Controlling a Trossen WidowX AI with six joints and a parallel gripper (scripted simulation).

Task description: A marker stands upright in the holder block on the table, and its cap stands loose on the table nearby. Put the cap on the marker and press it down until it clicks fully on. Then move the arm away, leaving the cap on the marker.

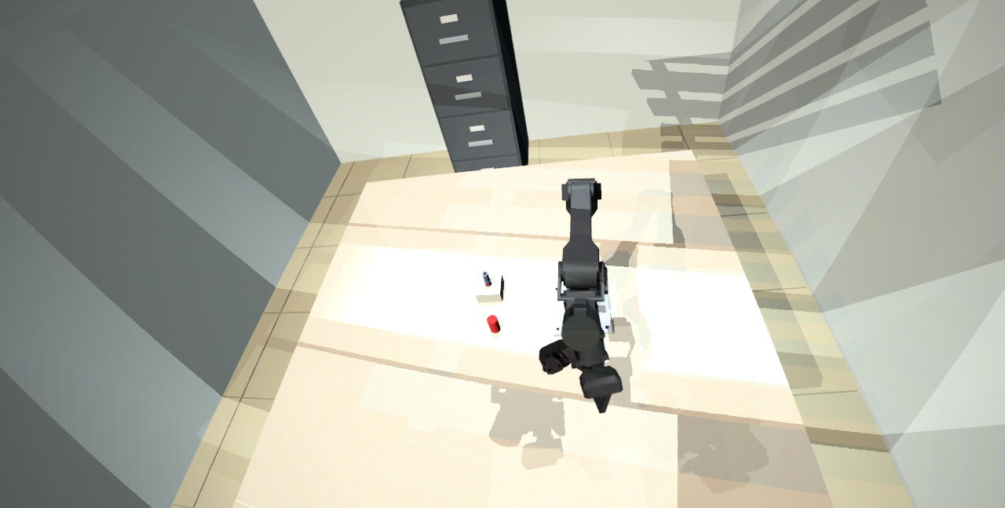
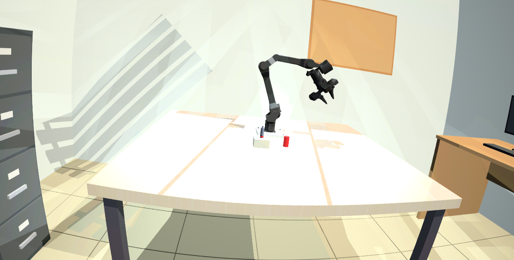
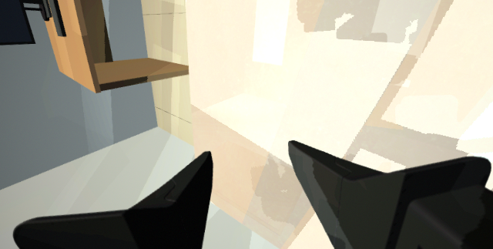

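The red cap is 28 cm to the right of my gripper tip, 25 cm ahead of it and 18 cm below it. From my gripper tip the other things lie so: holder block: 41 cm to the right, 27 cm ahead, 19 cm below.
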